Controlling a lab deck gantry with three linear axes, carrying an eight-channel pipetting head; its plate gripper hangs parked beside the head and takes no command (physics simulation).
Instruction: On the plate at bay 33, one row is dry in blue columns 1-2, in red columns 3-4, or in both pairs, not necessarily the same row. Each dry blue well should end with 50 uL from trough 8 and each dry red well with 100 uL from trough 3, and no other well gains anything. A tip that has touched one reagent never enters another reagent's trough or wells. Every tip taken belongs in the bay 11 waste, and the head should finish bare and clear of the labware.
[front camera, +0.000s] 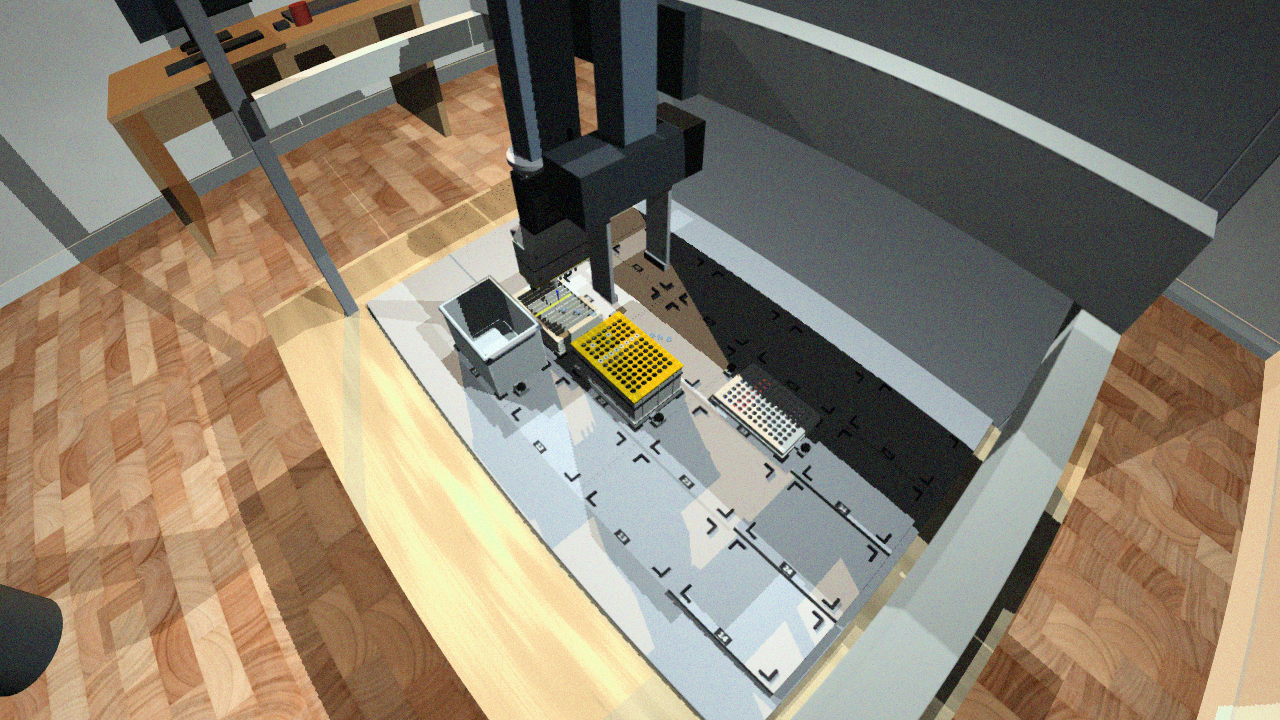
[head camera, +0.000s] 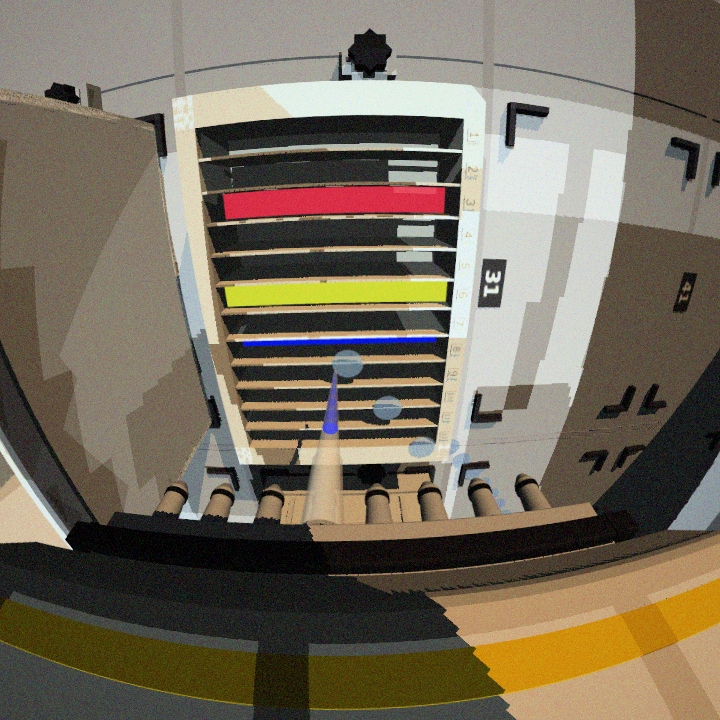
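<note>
The pipetting head (front camera: 553, 231) (head camera: 349, 552) is over the near end of the trough block (front camera: 562, 308) (head camera: 206, 268). One nozzle, mid-row, carries a tip (head camera: 325, 480) with blue liquid in its lower end; the other nozzles in view are bare. The tip end shows just below blue trough 8 (head camera: 339, 341); its height is unclear. Trough 3 (head camera: 334, 202) holds red, trough 6 (head camera: 335, 294) yellow. The well plate (front camera: 766, 413) has red wells toward its far end; single wells are too small to read. The open waste bin (front camera: 516, 353) stands left. My parked gripper (front camera: 633, 279) hangs empty, fingers apart.
The yellow tip rack (front camera: 628, 358) stands between the trough block and the plate, higher than the plate. In the head view a tall grey-brown wall (head camera: 100, 268) rises close to the left of the troughs. The bay label 31 (head camera: 492, 283) lies to their right.
</note>
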